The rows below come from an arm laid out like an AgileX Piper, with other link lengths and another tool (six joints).
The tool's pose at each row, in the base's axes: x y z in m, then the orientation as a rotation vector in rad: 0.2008 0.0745 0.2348 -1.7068 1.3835 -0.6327; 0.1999 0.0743 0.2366 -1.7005 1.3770 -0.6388; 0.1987 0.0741 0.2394 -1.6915 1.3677 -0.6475; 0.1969 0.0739 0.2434 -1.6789 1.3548 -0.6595; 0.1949 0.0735 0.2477 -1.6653 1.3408 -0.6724; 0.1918 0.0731 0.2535 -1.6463 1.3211 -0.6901; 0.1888 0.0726 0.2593 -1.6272 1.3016 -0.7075; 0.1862 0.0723 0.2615 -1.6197 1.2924 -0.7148
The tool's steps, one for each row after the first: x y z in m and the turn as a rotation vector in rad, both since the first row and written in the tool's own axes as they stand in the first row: -0.0003 -0.0010 -0.0017 0.0095 -0.0004 -0.0015; -0.0007 -0.0027 -0.0042 0.0231 -0.0009 -0.0036; -0.0015 -0.0051 -0.0078 0.0421 -0.0016 -0.0066; -0.0021 -0.0076 -0.0118 0.0625 -0.0024 -0.0098; -0.0032 -0.0108 -0.0175 0.0910 -0.0035 -0.0145; -0.0042 -0.0140 -0.0231 0.1194 -0.0046 -0.0189; -0.0048 -0.0145 -0.0264 0.1315 -0.0055 -0.0216
